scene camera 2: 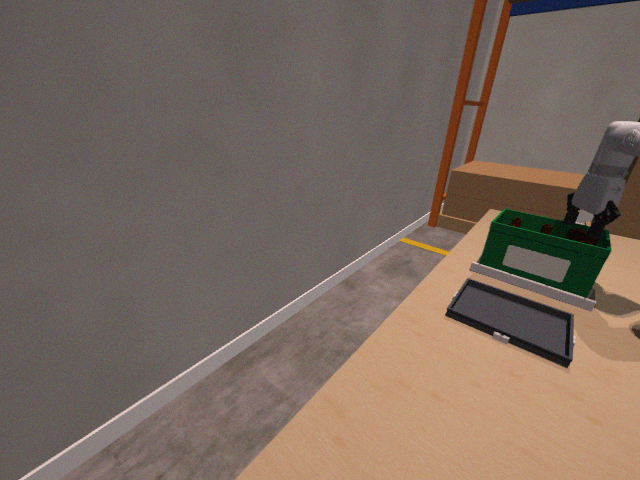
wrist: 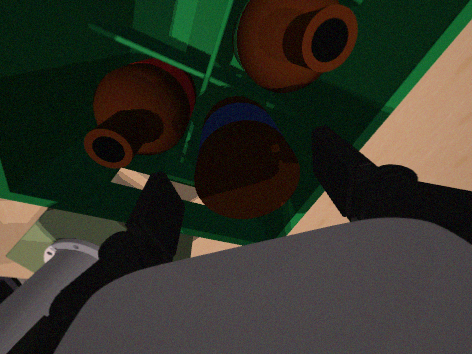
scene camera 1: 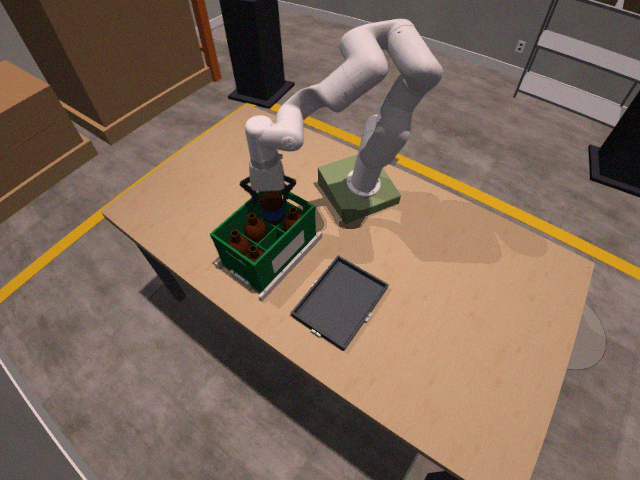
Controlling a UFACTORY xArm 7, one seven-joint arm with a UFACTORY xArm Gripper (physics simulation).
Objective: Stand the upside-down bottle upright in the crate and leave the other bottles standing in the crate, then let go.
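Pixels of known places: gripper, between the fingertips: (scene camera 2: 579,230) (wrist: 240,170) (scene camera 1: 270,200); arm's base, origin of its link: (wrist: 85,264) (scene camera 1: 363,183).
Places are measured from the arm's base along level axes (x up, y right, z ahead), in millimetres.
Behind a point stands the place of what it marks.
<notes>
The upside-down brown bottle (scene camera 1: 271,202) {x 99, y 201, z 303 mm} (scene camera 2: 581,235) {x 99, y 185, z 301 mm} (wrist: 245,172) {x 99, y 207, z 299 mm}, with a blue band, stands base-up in a corner compartment of the green crate (scene camera 1: 261,276) {x 36, y 115, z 522 mm} (scene camera 2: 589,268) {x 50, y 68, z 289 mm} (wrist: 431,60) {x 112, y 273, z 379 mm}. My gripper (scene camera 1: 269,199) {x 110, y 201, z 306 mm} (scene camera 2: 582,228) {x 110, y 201, z 306 mm} (wrist: 240,170) {x 110, y 201, z 306 mm} is open, with its black fingertips on either side of that bottle's raised base and apart from it in the wrist view. A neck-up bottle (scene camera 1: 293,221) {x 63, y 117, z 317 mm} (wrist: 142,107) {x 62, y 132, z 317 mm} with a red label and another neck-up bottle (scene camera 1: 254,229) {x 59, y 215, z 395 mm} (wrist: 280,45) {x 64, y 216, z 372 mm} stand in neighbouring compartments. Two more neck-up bottles stand at the crate's far end from the gripper. The inverted bottle's neck is hidden.
A pale rail (scene camera 1: 290,267) {x -42, y 82, z 418 mm} (scene camera 2: 532,284) {x -41, y 76, z 389 mm} runs along the crate's long side. A shallow dark tray (scene camera 1: 341,302) {x -58, y -115, z 453 mm} (scene camera 2: 516,320) {x -58, y -113, z 431 mm} lies beside it on the wooden table (scene camera 1: 465,335) {x -64, y -496, z 396 mm} (scene camera 2: 413,397) {x -64, y -464, z 606 mm}. The arm's green base block (scene camera 1: 336,191) {x 1, y 72, z 83 mm} (wrist: 35,240) {x -17, y -76, z 37 mm} stands near the crate.
</notes>
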